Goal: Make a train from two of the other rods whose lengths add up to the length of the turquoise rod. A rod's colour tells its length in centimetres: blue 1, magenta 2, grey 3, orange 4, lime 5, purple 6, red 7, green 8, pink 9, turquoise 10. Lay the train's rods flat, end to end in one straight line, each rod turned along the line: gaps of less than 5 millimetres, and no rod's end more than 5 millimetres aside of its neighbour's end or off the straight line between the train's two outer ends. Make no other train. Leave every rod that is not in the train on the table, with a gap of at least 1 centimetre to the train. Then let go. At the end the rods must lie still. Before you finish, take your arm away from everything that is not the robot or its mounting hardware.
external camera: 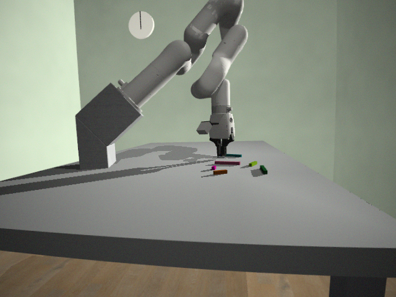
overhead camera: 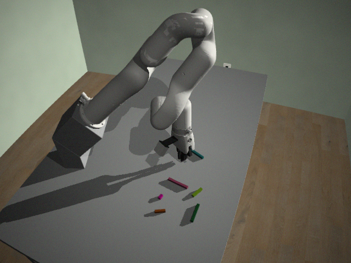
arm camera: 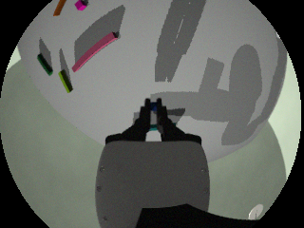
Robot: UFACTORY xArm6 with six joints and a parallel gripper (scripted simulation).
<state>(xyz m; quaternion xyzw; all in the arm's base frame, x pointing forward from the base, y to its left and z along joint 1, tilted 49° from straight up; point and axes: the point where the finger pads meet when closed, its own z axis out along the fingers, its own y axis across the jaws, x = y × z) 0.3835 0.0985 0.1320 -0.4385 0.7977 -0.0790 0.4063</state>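
My hand is 60 mm to the right of the turquoise rod, 30 mm short of it and 30 mm above it. Also, from my hand: pink rod (120 mm to the right, 40 mm ahead, 30 mm below); then blue rod (20 mm below); then lime rod (130 mm to the right, 130 mm ahead, 30 mm below).
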